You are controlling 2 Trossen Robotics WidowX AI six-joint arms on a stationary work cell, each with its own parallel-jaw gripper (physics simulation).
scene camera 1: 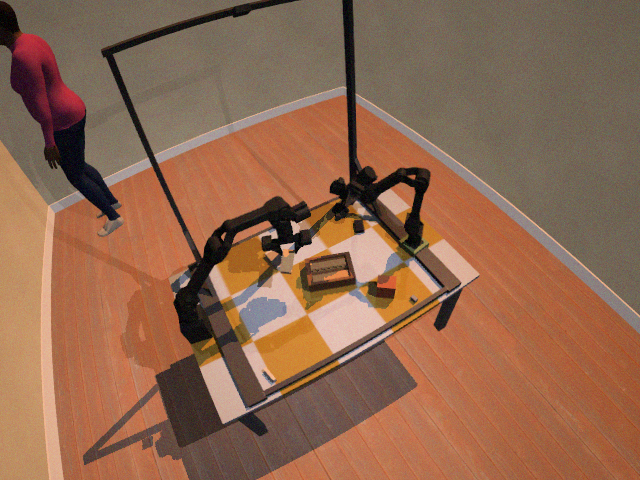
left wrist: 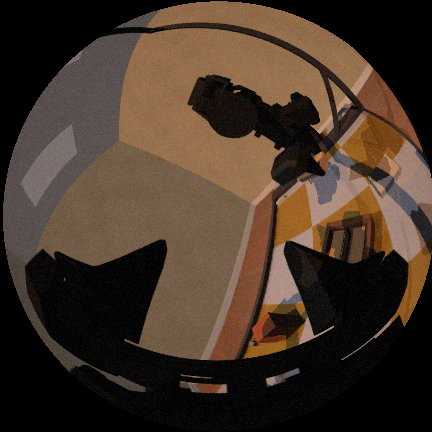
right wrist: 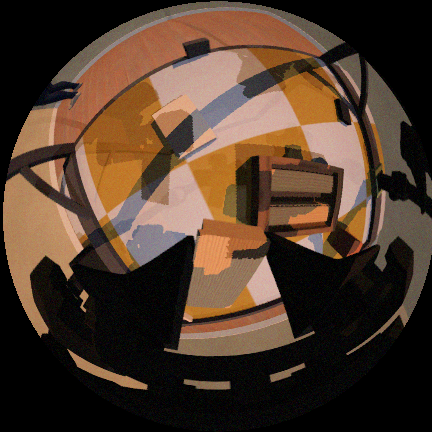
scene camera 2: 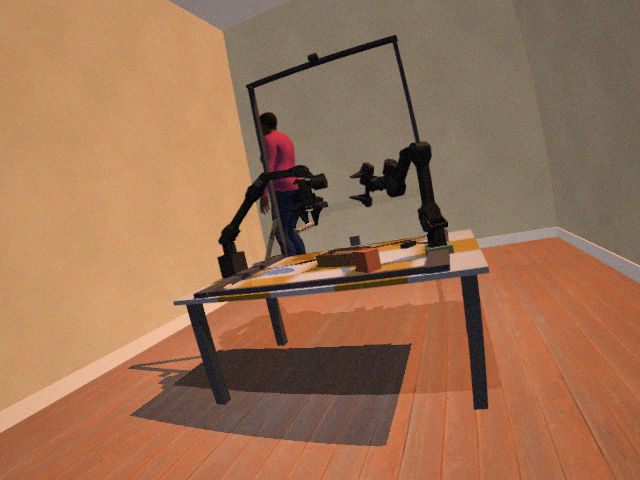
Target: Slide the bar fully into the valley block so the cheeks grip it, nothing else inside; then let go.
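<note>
The bar, a ribbed tan piece, is between the fingers of my right gripper, which is shut on it and holds it above the table. The valley block, a brown box with two ribbed tan slopes and a dark slot between them, lies mid-table, to the right of the bar in scene camera 1. No bar shows in its slot. My left gripper is open and empty, raised over the back right of the table.
A flat tan block lies behind the bar. A red-orange block stands right of the valley block. A dark block is at the back edge. A small grey cube lies at front right.
</note>
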